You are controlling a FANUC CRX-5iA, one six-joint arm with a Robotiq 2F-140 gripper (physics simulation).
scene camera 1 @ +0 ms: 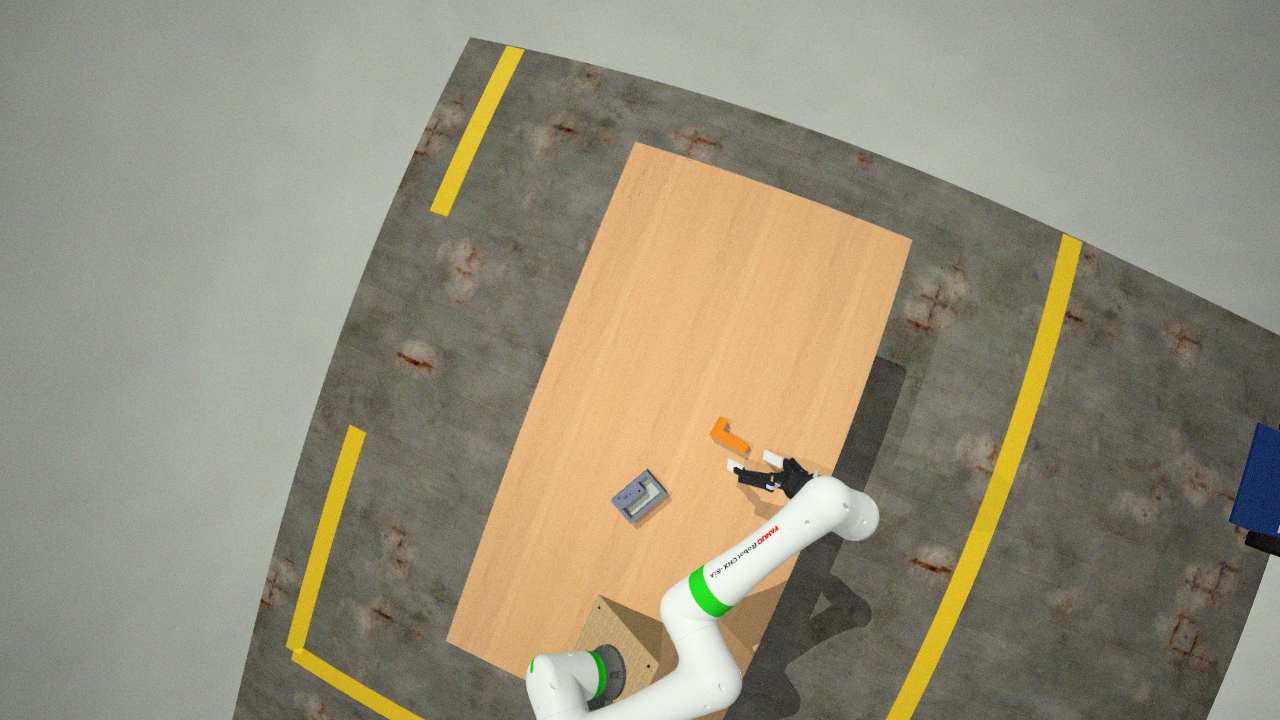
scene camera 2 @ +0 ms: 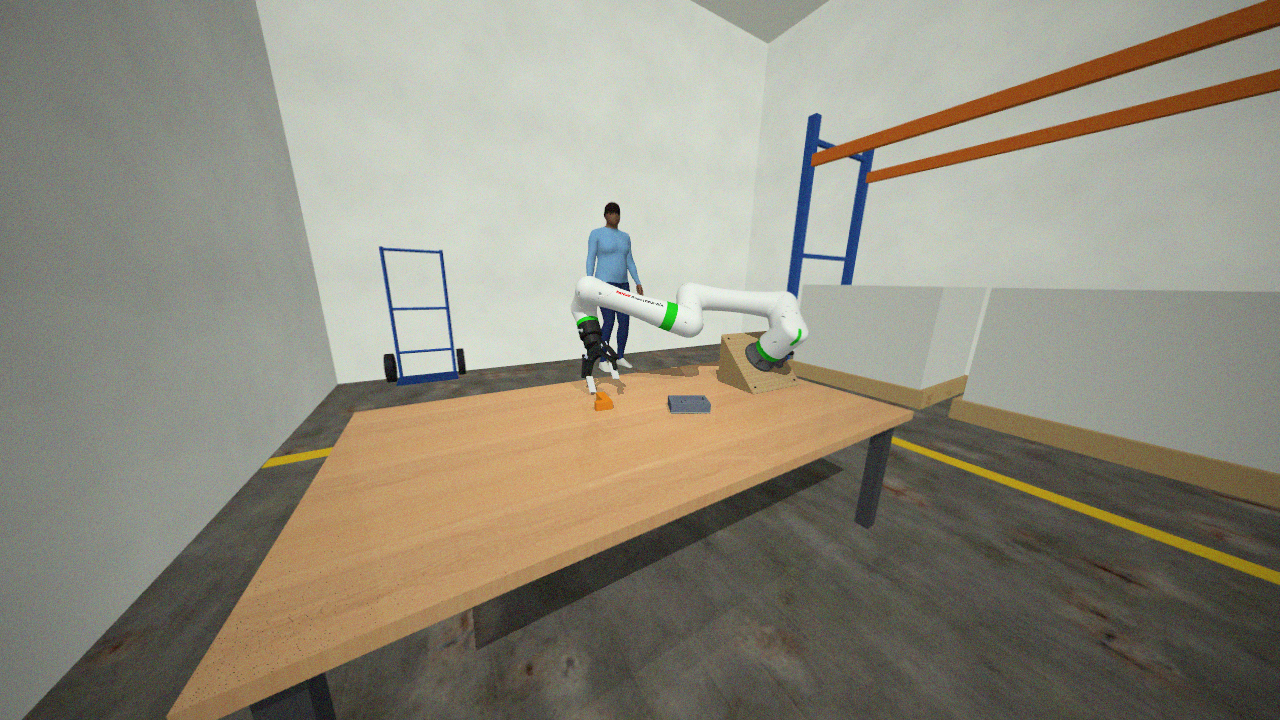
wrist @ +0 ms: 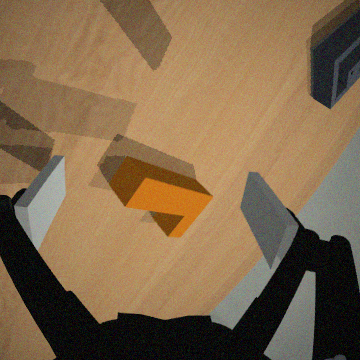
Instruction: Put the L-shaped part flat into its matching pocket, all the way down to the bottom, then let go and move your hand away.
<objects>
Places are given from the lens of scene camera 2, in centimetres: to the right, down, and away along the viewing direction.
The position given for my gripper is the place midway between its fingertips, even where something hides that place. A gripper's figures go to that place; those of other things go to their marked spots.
my gripper (scene camera 2: 604, 385): -14, 10, 129
grey block with pocket (scene camera 2: 678, 404): 13, 16, 115
</objects>
